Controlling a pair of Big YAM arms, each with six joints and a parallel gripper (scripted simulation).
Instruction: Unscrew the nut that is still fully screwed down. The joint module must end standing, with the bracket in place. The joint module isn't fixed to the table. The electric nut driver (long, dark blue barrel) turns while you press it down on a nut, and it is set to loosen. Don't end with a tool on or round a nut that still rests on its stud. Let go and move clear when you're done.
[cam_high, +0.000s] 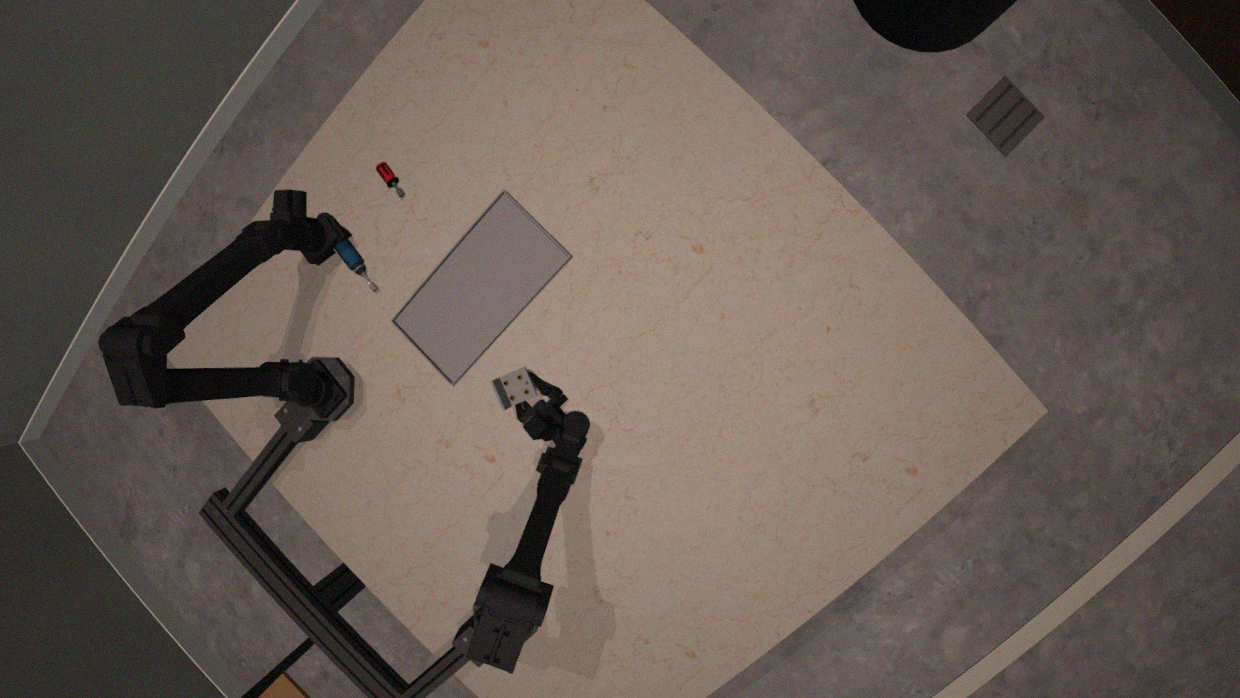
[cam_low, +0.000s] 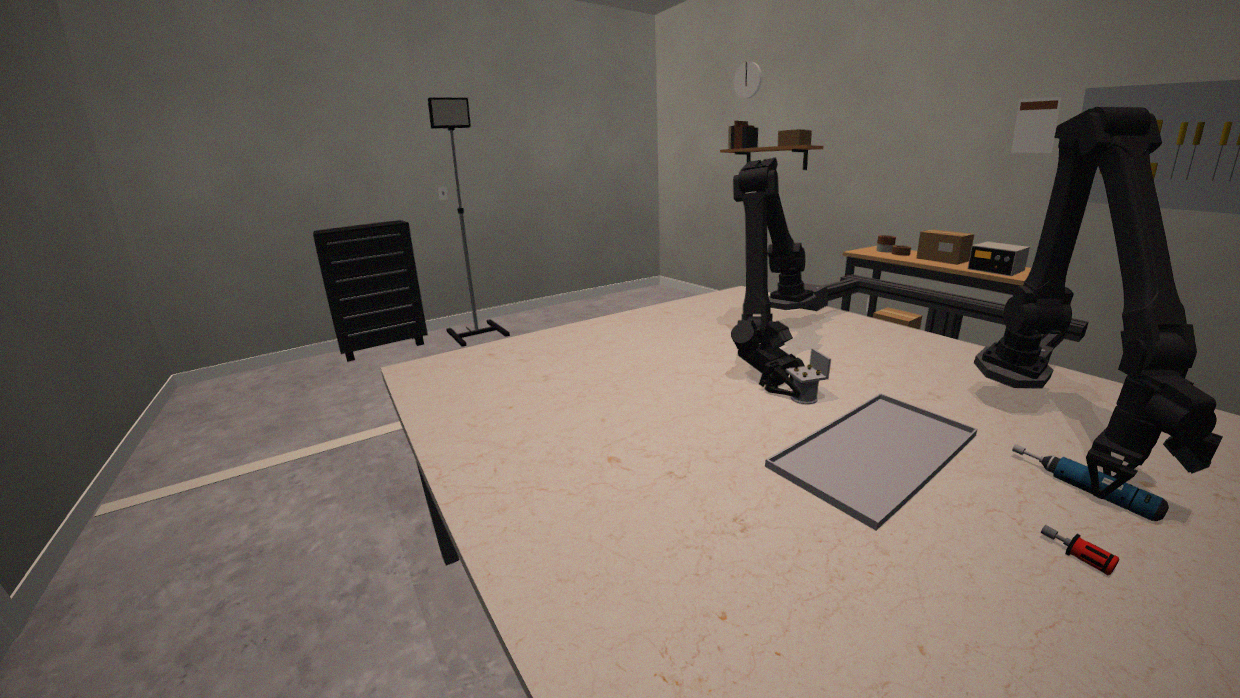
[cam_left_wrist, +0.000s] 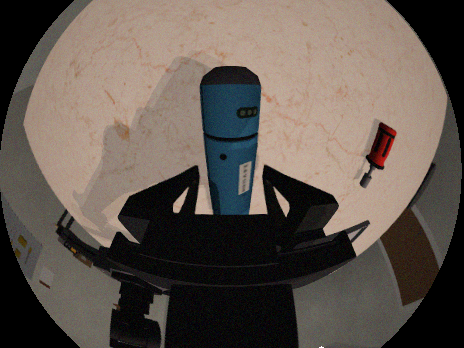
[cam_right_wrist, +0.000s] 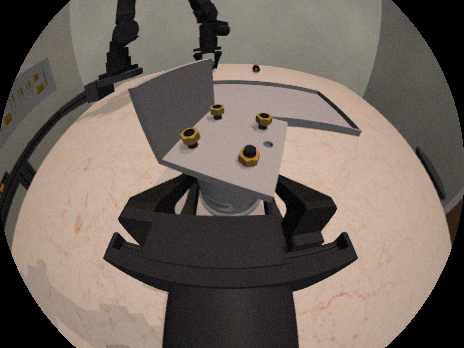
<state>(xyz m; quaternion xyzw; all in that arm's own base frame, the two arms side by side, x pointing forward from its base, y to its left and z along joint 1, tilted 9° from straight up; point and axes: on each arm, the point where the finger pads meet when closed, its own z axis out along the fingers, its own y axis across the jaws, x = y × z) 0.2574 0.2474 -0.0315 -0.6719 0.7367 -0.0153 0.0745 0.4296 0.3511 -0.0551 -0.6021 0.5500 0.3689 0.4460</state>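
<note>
Now: the joint module 1 cm above my right hand. From my right hand the other things lie so: flat grey tray (5 cm ahead, 24 cm to the left, 2 cm below); then red-handled screwdriver (5 cm ahead, 58 cm to the left, 1 cm below); then grey bracket (5 cm above).
</note>
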